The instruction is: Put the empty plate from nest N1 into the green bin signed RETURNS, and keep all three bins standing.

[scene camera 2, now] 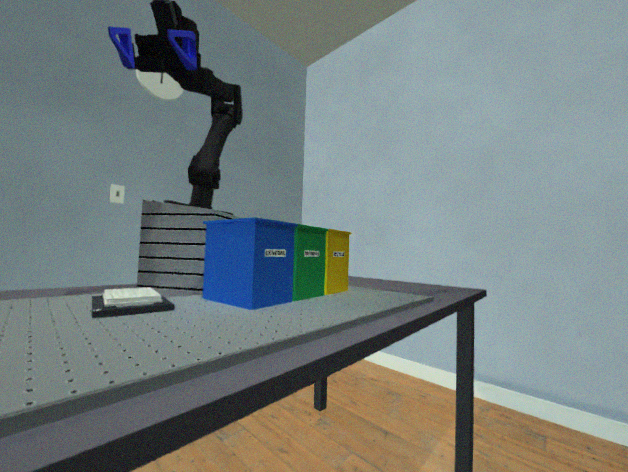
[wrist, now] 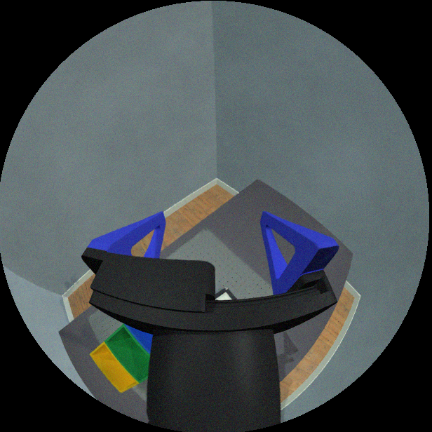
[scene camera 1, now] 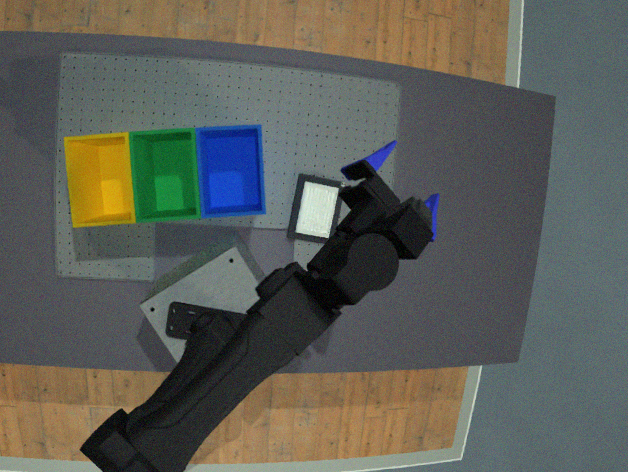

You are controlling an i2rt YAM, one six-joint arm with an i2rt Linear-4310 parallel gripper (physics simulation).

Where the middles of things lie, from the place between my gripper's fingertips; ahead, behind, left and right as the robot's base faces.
Scene:
My gripper is now 390 mm above the blue bin (scene camera 2: 248,263), 250 mm to the right of it and 50 mm past it. Also, from my hand: dark nest (scene camera 2: 97,302) (470 mm below, 110 mm behind, 30 mm to the left); then green bin (scene camera 1: 164,166) (390 mm below, 380 mm to the left, 90 mm behind); then white plate (scene camera 1: 318,202) (460 mm below, 110 mm behind, 30 mm to the left).

